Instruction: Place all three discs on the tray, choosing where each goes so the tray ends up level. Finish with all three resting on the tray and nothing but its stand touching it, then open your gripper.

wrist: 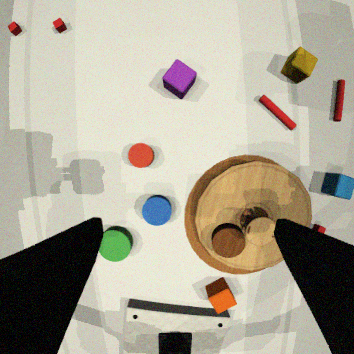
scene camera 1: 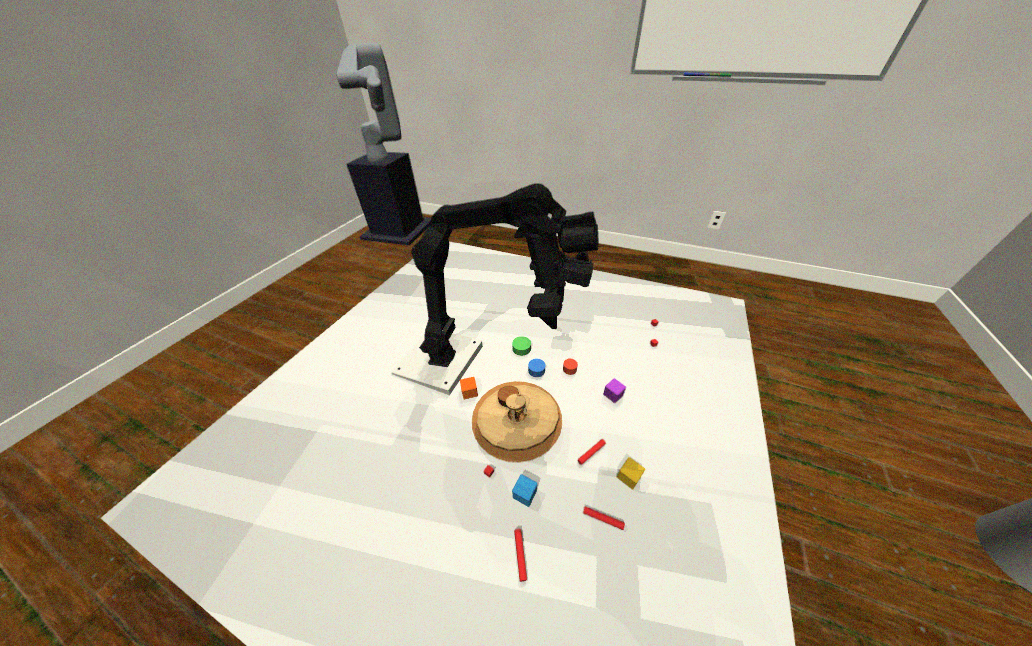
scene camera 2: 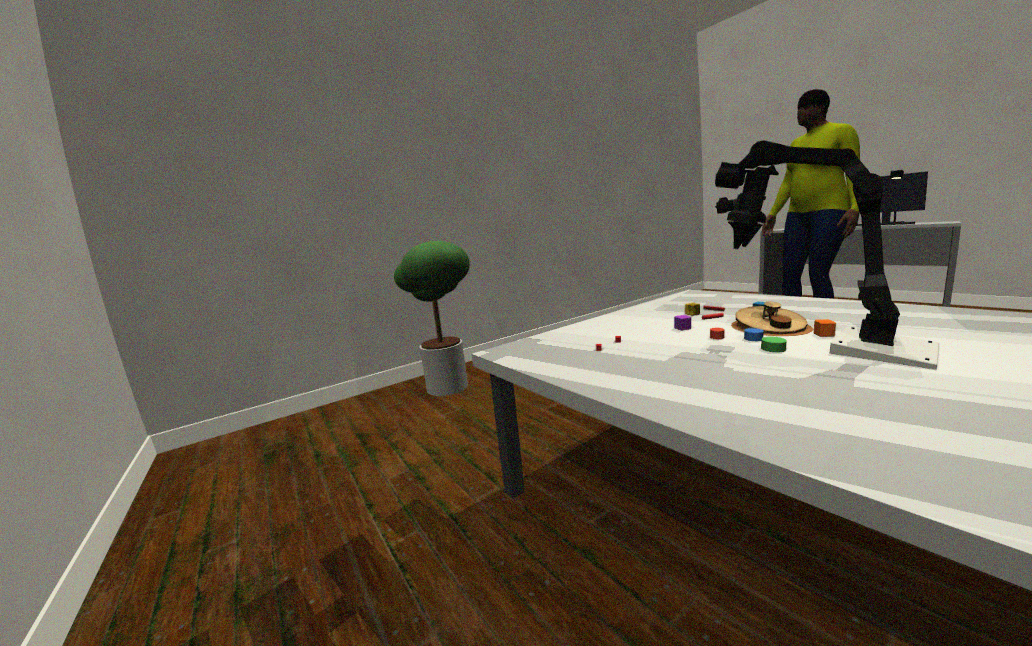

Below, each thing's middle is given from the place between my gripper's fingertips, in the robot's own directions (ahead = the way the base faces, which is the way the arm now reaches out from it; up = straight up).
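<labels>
Yellow cube [wrist: 299, 64]: from my hand, 210 mm ahead, 210 mm to the right, 230 mm below. Going by their middles, of the things named here the yellow cube farthest from my hand. Purple cube [wrist: 179, 77]: 170 mm ahead of my hand, 230 mm below it. Green disc [wrist: 116, 242]: 110 mm behind my hand, 110 mm to the left of it, 240 mm below it. Blue disc [wrist: 156, 210]: my hand 240 mm above it, 30 mm to the right of it, 50 mm past it.
</labels>
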